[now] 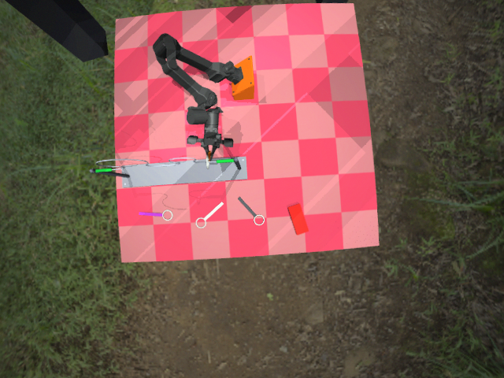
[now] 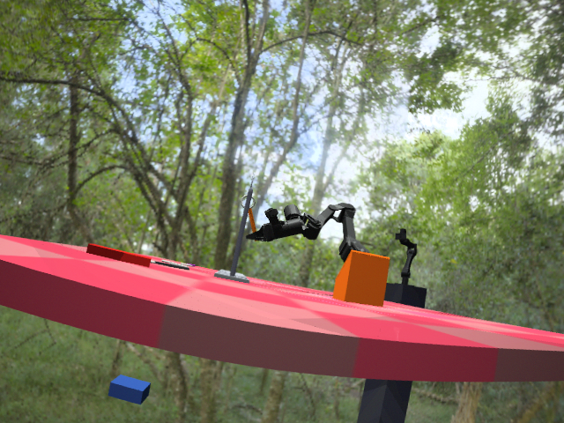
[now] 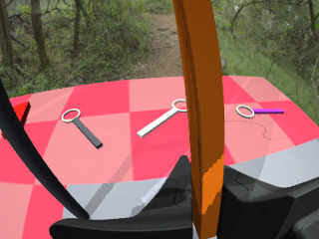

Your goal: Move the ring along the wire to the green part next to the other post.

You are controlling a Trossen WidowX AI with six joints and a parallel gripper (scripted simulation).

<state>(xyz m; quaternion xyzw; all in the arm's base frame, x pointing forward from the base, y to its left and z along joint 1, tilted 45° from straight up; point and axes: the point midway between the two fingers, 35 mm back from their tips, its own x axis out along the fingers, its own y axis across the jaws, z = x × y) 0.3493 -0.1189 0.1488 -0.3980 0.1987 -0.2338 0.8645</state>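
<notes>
Right now my gripper tip is 1 cm to the right of the ring with orange handle and 9 cm below it. Also, from my gripper tip: blue block (30 cm ahead, 5 cm to the right, 63 cm below); red block (34 cm ahead, 34 cm to the left, 14 cm below).
</notes>
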